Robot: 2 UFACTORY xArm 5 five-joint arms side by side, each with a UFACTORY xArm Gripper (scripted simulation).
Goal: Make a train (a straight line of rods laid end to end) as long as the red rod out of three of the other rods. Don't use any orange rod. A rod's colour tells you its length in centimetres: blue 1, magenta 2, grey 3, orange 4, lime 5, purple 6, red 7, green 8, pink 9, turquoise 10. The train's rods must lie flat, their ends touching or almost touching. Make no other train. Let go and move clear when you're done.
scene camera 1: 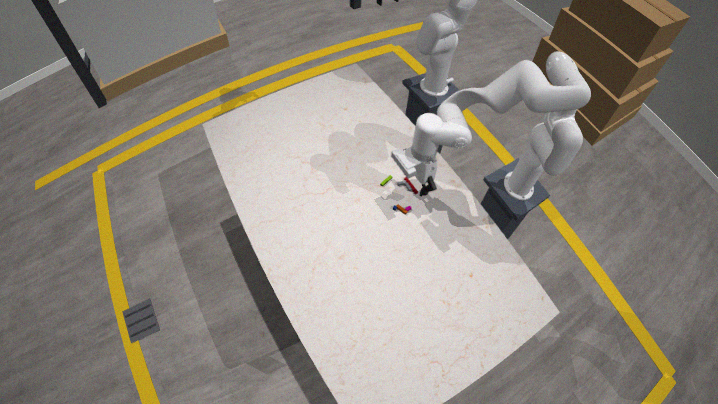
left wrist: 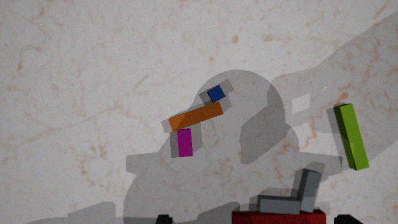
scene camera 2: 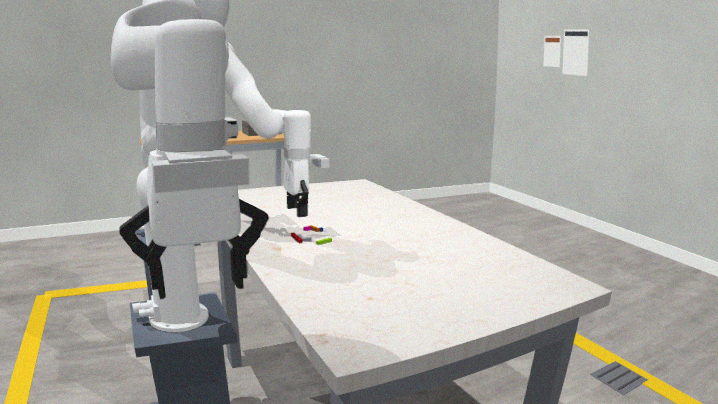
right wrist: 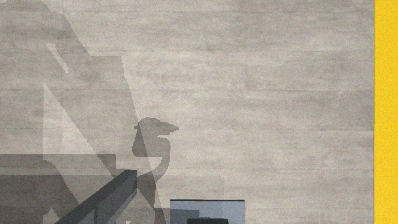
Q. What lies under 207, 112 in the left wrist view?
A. An orange rod.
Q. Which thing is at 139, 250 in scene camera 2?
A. My right gripper.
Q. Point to an arm pedestal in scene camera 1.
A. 499, 214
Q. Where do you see a grey rod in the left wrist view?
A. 263, 201
